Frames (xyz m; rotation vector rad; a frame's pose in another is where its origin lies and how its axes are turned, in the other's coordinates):
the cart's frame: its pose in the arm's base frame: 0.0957 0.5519 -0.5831 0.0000 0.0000 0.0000
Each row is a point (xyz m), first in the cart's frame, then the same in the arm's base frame.
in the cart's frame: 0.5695 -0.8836 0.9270
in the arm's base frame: 0.6652 -0.3317 0.3439
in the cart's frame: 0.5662 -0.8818 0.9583
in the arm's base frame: 0.6619 -0.3299 0.3752
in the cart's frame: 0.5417 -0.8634 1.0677
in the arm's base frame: 0.6374 -0.3115 0.4846
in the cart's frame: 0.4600 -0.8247 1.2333
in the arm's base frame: 0.5557 -0.2728 0.6502
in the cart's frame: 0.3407 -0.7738 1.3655
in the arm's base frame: 0.4364 -0.2219 0.7824
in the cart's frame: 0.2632 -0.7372 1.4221
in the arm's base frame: 0.3589 -0.1853 0.8390
